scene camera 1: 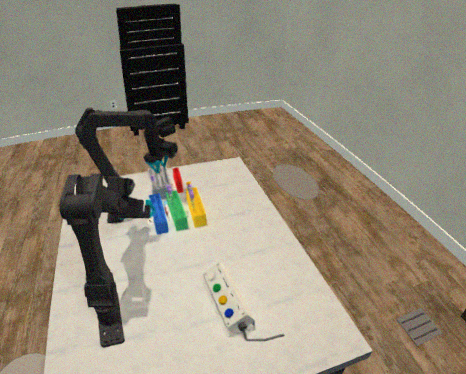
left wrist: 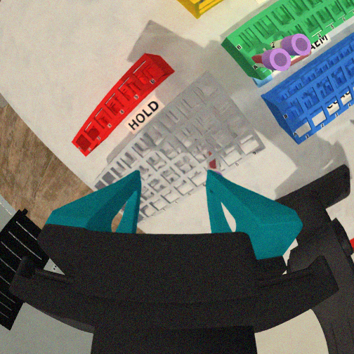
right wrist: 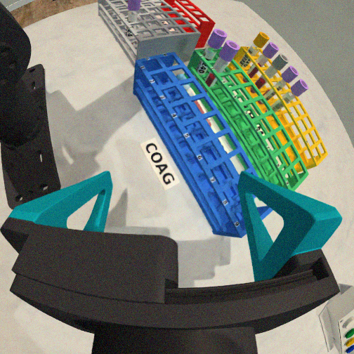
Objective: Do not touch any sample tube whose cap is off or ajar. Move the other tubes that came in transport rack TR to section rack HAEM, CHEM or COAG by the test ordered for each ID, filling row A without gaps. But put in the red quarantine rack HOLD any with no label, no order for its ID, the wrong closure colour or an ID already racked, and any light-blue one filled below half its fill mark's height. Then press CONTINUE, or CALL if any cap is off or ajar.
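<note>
Left gripper is partly open and empty, above the grey transport rack. A purple-capped tube stands in that rack, mostly hidden by a left finger in the left wrist view. Right gripper is wide open and empty, near the blue COAG rack. Two purple-capped tubes stand at one end of the green HAEM rack. Red HOLD rack shows no tubes.
Yellow rack holds several tubes with gold, purple and grey caps. A button box with green, yellow and blue buttons lies lower on the table, its cable trailing. The right arm stands beside the transport rack in the left wrist view.
</note>
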